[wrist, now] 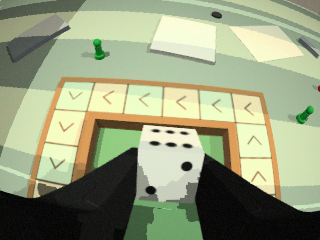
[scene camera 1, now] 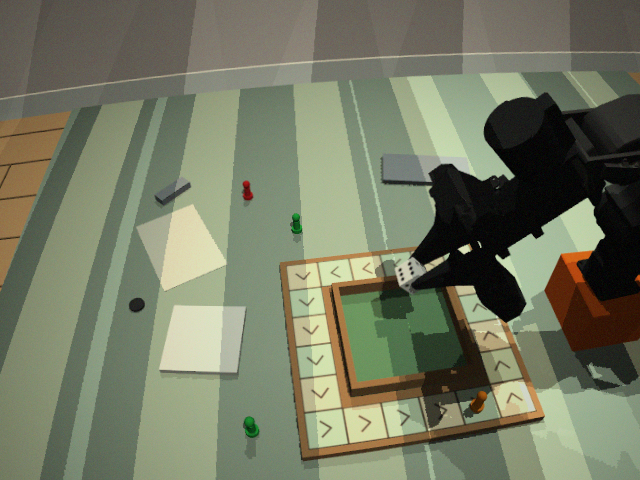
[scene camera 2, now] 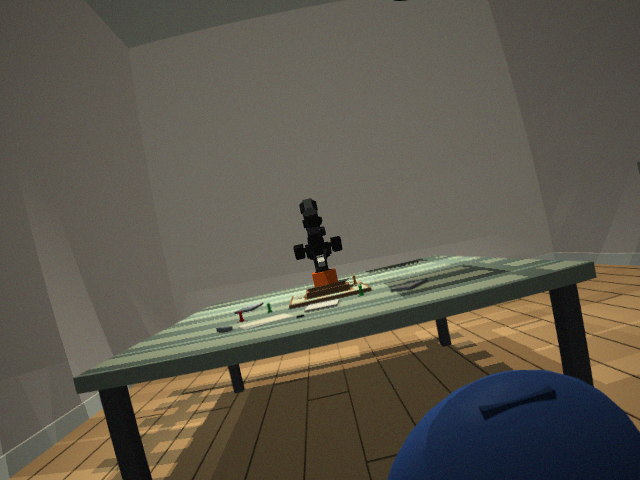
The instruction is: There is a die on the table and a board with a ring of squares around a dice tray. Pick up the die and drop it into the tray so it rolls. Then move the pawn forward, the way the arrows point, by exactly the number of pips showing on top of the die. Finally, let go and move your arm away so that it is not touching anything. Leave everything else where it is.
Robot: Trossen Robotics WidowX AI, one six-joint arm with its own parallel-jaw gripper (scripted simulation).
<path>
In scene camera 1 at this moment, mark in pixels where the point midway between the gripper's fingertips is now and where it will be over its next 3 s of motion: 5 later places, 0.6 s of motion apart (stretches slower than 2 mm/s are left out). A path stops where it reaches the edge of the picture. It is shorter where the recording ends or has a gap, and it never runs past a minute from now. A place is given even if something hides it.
My gripper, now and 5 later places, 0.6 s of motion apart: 410,277; 413,259; 411,286; 478,371; 484,389; 477,401
</path>
